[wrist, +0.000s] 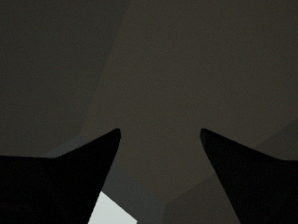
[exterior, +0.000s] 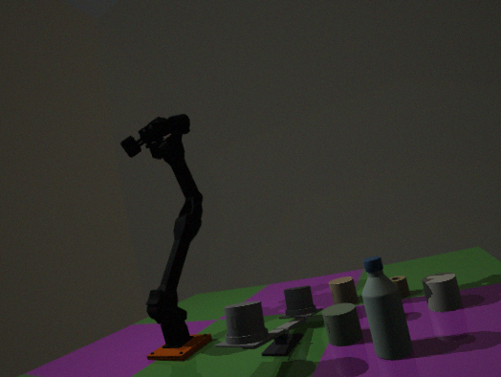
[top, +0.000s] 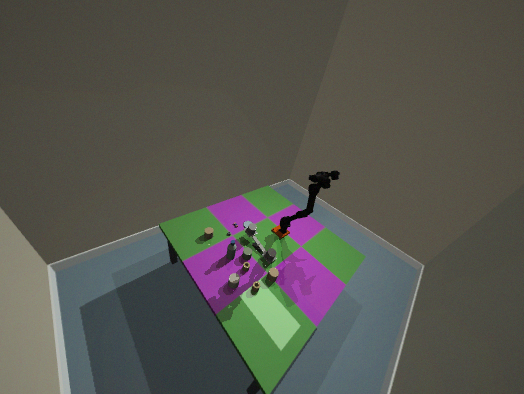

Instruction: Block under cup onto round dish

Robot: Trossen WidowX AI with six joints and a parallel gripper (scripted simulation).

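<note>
My gripper tip is now 63 cm above the light-blue block, 48 cm short of it and 3 cm to the left of it. The rest, counted from my gripper tip: small balance 64 cm below, 47 cm ahead, 16 cm to the right; then grey cup 56 cm below, 46 cm ahead, 30 cm to the right; then pale round dish 67 cm below, 40 cm to the right, 37 cm ahead.
</note>
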